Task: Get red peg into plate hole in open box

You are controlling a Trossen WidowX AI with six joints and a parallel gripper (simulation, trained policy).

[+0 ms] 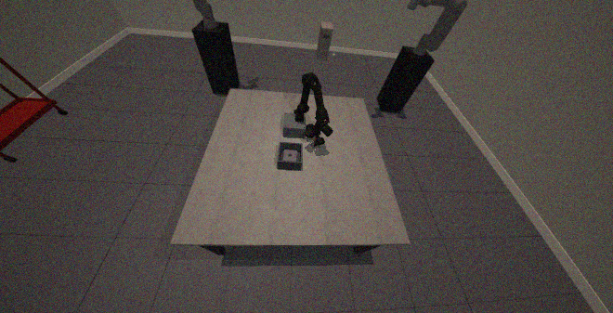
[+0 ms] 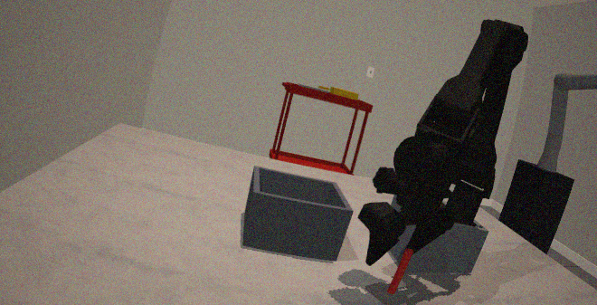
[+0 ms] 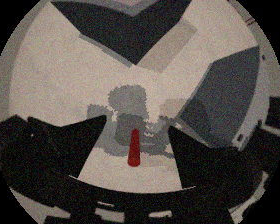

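My gripper tip is 20 mm past the red peg, 30 mm to the right of it and 10 mm above it. From my gripper tip the other things lie so: dark box (140 mm ahead, 150 mm to the right, 20 mm below).
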